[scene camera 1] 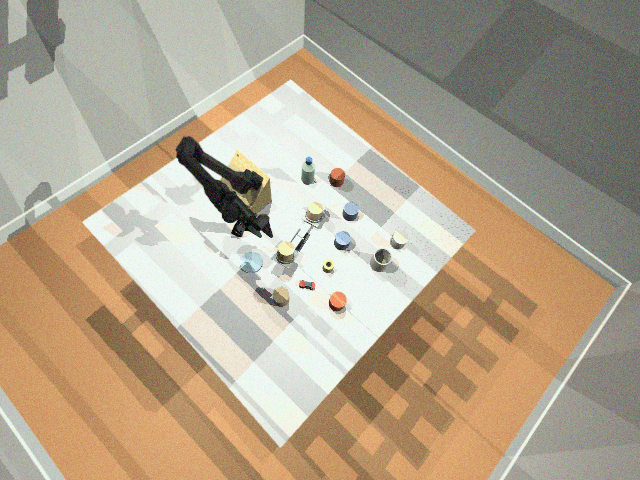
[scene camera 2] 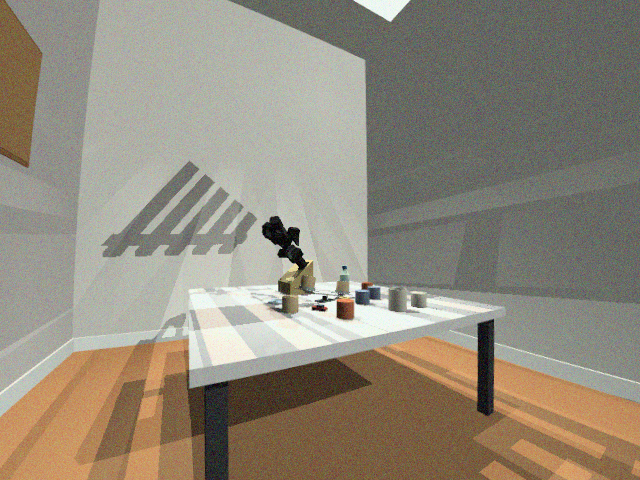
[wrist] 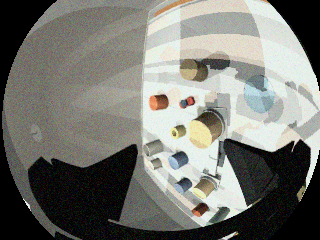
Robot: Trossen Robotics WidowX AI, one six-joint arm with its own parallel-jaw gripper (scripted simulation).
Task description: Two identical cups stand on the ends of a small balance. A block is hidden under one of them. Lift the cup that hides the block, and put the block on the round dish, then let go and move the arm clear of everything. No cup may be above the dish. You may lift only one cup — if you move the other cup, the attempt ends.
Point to a round pale blue dish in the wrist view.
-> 258, 92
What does my gripper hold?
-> Nothing.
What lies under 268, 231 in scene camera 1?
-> My gripper.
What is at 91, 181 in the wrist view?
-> My gripper.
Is my gripper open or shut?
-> Open.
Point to a balance beam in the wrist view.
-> At 219, 112
